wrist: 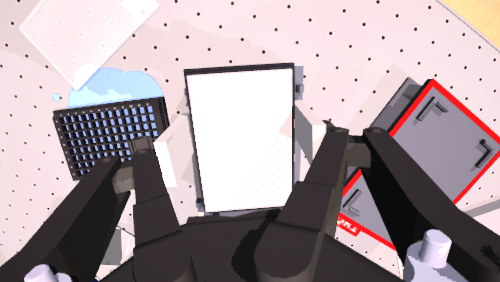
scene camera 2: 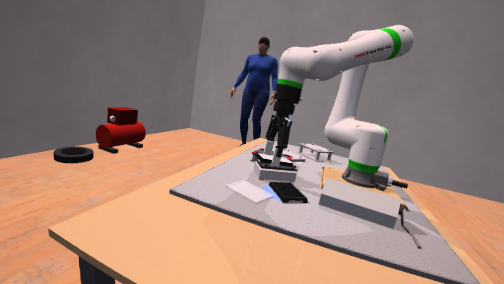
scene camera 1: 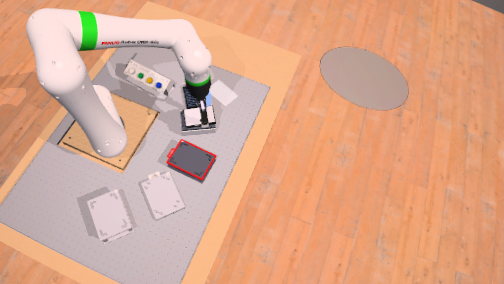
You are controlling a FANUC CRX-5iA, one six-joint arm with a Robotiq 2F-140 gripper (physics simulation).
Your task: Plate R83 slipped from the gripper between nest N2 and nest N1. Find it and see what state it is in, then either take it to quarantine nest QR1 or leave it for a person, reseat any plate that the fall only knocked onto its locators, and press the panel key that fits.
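Observation:
A black gridded plate lies on the perforated board, off any nest. A blue puddle spreads beside it, and a clear lid lies apart from it. My gripper is shut on a white-topped, dark-rimmed plate over a light nest. The plate looks slightly tilted in scene camera 2; its seating is partly hidden by the fingers. The red-edged nest bears no plate.
A key panel with white, green, yellow and blue keys stands near the arm base. Two light nests are farther along the board. A person in blue stands behind the table. A red compressor and a black tyre are on the floor.

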